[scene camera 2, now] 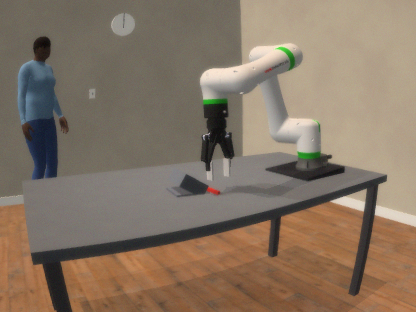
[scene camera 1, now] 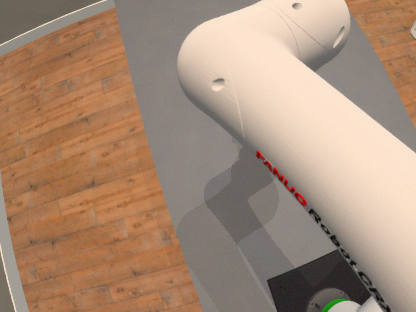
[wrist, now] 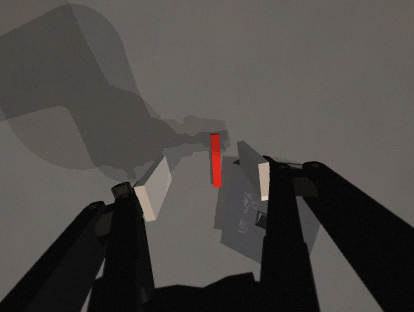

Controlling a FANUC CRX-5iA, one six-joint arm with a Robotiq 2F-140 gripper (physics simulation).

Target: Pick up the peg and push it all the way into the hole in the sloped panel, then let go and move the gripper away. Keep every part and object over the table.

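The red peg lies flat on the grey table, close beside the sloped panel. The dark grey sloped panel stands on the table; in the wrist view its square hole is partly hidden by the right finger. My gripper is partly open and empty, pointing down above the peg. In the wrist view the peg shows between the two pale fingertips, and the right finger hangs over the panel. In scene camera 1 the arm hides the peg, the panel and the gripper.
The grey table carries the arm's black base plate at its far right in scene camera 2. The arm's shadow falls across the table. A person stands behind the table at the left.
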